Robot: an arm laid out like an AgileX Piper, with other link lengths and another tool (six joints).
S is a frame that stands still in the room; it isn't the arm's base.
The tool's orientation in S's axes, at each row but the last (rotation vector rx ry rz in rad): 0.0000, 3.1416, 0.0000; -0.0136, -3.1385, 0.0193; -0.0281, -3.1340, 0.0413; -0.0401, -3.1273, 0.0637; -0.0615, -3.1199, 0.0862; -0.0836, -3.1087, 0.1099; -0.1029, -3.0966, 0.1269
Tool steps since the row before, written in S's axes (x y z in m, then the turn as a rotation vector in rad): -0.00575, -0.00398, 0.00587, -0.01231, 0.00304, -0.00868; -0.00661, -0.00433, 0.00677, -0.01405, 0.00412, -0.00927; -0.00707, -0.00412, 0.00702, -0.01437, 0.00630, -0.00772; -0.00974, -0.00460, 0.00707, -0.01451, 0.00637, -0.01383; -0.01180, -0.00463, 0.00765, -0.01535, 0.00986, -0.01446; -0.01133, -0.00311, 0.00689, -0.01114, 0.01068, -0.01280; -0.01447, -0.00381, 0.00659, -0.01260, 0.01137, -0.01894
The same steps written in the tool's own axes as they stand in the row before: 0.00575, -0.00398, -0.00587, 0.01231, 0.00304, 0.00868; 0.00659, -0.00447, -0.00670, 0.01406, 0.00411, 0.00926; 0.00704, -0.00443, -0.00686, 0.01443, 0.00624, 0.00766; 0.00971, -0.00513, -0.00674, 0.01449, 0.00656, 0.01376; 0.01175, -0.00550, -0.00714, 0.01546, 0.01005, 0.01422; 0.01133, -0.00419, -0.00629, 0.01135, 0.01097, 0.01237; 0.01442, -0.00527, -0.00563, 0.01262, 0.01207, 0.01849
